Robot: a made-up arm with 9 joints. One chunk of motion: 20 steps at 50 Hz.
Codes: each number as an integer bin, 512 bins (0 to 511) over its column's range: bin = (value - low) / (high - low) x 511, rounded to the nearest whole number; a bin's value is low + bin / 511 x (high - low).
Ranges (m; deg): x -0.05..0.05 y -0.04..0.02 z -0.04..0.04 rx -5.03..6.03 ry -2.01..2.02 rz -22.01..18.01
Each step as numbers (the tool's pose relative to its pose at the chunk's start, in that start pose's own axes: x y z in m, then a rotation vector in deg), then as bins.
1 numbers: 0.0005 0.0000 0.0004 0.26 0.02 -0.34
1 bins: 258 341 258 244 257 277
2 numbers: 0.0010 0.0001 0.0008 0.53 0.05 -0.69
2 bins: 261 342 261 257 261 272
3 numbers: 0.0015 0.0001 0.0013 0.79 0.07 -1.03
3 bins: 263 342 264 269 264 268
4 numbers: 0.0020 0.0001 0.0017 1.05 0.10 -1.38
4 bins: 266 342 266 281 268 263
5 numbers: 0.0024 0.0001 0.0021 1.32 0.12 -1.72
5 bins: 268 342 269 293 270 259
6 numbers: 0.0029 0.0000 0.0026 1.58 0.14 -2.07
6 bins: 270 341 272 305 273 255
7 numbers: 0.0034 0.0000 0.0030 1.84 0.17 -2.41
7 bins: 273 341 275 317 276 250
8 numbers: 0.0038 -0.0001 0.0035 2.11 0.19 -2.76
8 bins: 275 340 278 330 279 246
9 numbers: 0.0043 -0.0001 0.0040 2.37 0.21 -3.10
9 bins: 277 340 281 342 281 241
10 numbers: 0.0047 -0.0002 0.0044 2.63 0.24 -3.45
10 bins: 280 339 284 354 285 237
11 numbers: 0.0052 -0.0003 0.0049 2.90 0.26 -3.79
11 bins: 282 338 287 366 288 233
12 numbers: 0.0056 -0.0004 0.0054 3.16 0.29 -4.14
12 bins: 284 337 290 378 292 228
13 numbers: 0.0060 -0.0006 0.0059 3.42 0.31 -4.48
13 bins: 286 336 293 390 294 224
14 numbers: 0.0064 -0.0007 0.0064 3.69 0.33 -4.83
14 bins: 288 335 296 403 297 219
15 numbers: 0.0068 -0.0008 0.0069 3.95 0.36 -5.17
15 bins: 290 334 300 415 301 215
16 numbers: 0.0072 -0.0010 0.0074 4.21 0.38 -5.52
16 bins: 292 332 303 427 303 211
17 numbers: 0.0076 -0.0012 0.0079 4.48 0.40 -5.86
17 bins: 294 330 306 439 306 206
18 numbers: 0.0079 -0.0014 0.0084 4.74 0.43 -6.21
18 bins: 296 329 309 451 309 202
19 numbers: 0.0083 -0.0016 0.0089 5.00 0.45 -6.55
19 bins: 298 327 312 463 312 197
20 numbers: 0.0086 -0.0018 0.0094 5.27 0.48 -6.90
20 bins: 299 325 316 476 316 193
